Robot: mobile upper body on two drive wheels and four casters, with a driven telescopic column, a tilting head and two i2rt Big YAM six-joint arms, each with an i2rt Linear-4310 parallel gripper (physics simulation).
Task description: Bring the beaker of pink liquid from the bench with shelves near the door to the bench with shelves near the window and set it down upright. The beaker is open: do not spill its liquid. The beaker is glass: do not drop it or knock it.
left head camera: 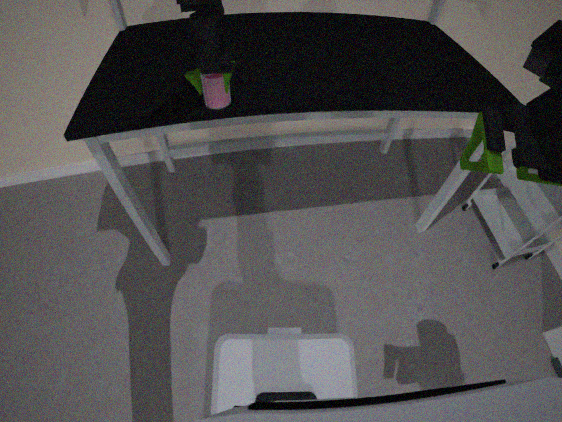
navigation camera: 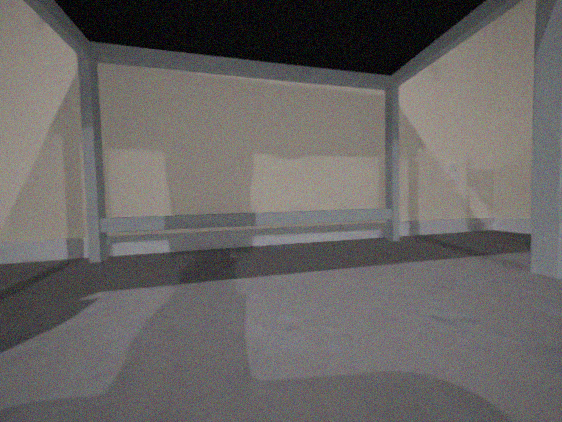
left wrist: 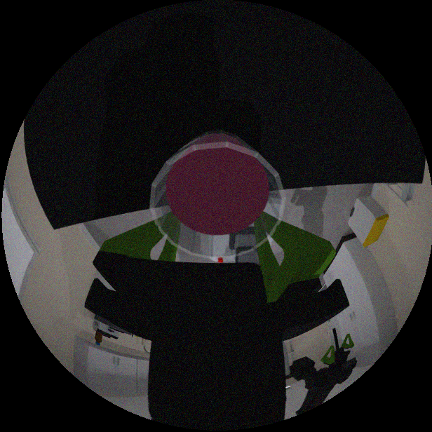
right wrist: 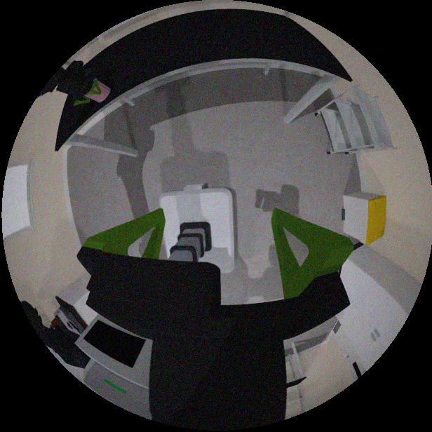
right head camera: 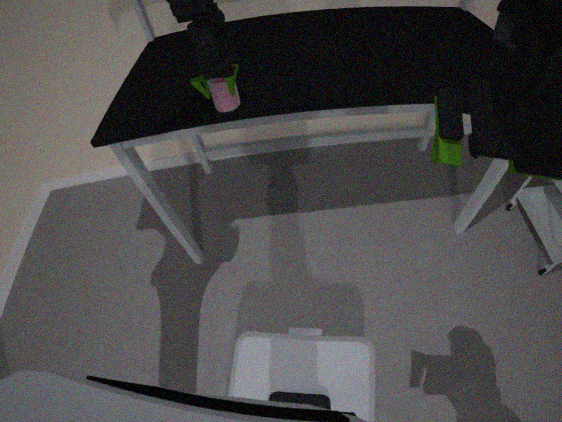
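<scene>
The glass beaker of pink liquid (left head camera: 216,92) (right head camera: 225,96) (left wrist: 217,190) (right wrist: 100,91) is upright between the green fingers of my left gripper (left head camera: 210,82) (right head camera: 216,86) (left wrist: 216,214), which is shut on it. Beaker and gripper are over the front left part of the black-topped bench (left head camera: 325,65) (right head camera: 340,60) (right wrist: 215,40). I cannot tell whether the beaker's base touches the top. The liquid is inside the glass. My right gripper (right wrist: 217,214) is open and empty, in front of the bench's right end. Which of the two named benches this is, the views do not tell for certain.
Grey shelf posts (left head camera: 117,14) (right head camera: 143,20) rise behind the bench. A white wire cart (left head camera: 495,220) (right wrist: 345,150) stands beyond its right end. A white box with a yellow side (left wrist: 376,230) (right wrist: 376,219) shows at the right of both wrist views. My white base (left head camera: 230,370) (right wrist: 197,200) is in front of the bench.
</scene>
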